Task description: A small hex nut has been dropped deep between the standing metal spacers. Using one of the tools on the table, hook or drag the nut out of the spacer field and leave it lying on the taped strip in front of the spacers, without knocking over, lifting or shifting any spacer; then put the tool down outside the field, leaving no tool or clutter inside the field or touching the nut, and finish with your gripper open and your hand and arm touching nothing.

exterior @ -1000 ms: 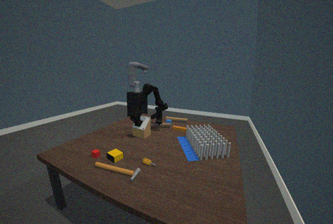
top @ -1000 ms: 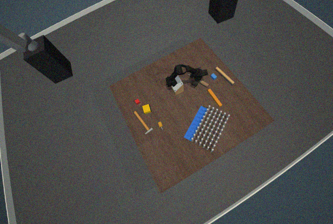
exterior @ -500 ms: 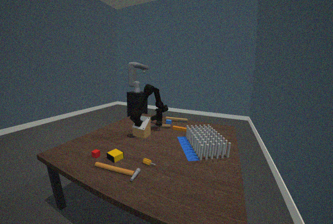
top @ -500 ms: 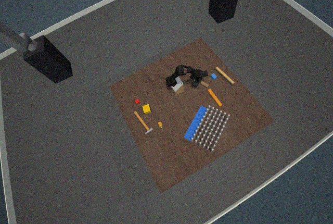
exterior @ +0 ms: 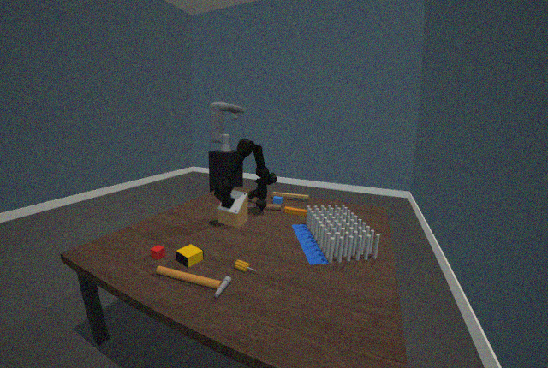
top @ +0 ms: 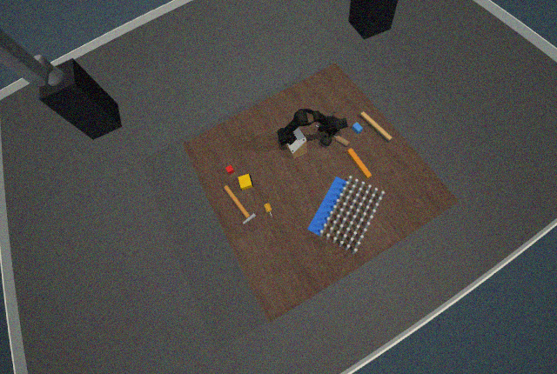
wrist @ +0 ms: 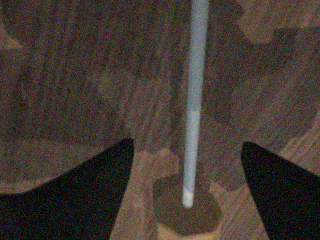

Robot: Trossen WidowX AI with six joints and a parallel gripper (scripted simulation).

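Now: gripper tip 2 cm past the rod and 1 cm to the left of it. From my gripper tip the other things lie so: blue block 3 cm ahead, 17 cm to the left, 1 cm above; orange bar 25 cm ahead, 5 cm to the left, 1 cm above; blue taped strip 41 cm ahead, 25 cm to the right, 1 cm below.
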